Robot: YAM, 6 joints.
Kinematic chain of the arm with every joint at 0, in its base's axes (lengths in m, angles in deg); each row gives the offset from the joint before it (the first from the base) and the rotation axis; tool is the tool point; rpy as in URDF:
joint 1: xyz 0 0 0.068 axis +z
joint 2: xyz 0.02 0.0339 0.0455 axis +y
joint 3: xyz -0.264 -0.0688 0 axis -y
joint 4: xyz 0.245 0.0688 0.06 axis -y
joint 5: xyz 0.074 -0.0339 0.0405 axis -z
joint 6: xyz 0.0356 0 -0.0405 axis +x
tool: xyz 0 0 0 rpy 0 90 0
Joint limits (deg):
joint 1: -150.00..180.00
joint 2: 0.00..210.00
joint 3: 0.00..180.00
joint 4: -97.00..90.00
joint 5: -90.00..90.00
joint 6: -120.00..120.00
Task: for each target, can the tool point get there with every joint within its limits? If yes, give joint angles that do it. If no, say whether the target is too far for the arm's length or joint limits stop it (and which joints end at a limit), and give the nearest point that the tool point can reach.
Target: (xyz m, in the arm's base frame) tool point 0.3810 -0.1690 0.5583
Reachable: yes | joints -23.90 110.99 128.83 19.29 0.29 -41.49
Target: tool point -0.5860 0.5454 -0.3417
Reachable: no: too far | nearest point -0.4106 0.3821 -0.2014 | short by 0.278 m
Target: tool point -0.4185 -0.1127 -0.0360
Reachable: no: joint limits stop it (at a limit: joint 2, joint 3, joint 4) | nearest point -0.4731 -0.1274 -0.0380 | short by 0.057 m
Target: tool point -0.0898 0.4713 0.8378
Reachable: no: too far | nearest point -0.0665 0.3491 0.6419 | short by 0.232 m
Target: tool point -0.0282 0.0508 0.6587
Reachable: yes | joints -29.95 58.63 134.11 -29.08 -57.27 -23.44
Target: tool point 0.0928 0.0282 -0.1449
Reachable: yes | joints -3.53 187.93 59.37 -56.17 -71.90 47.08
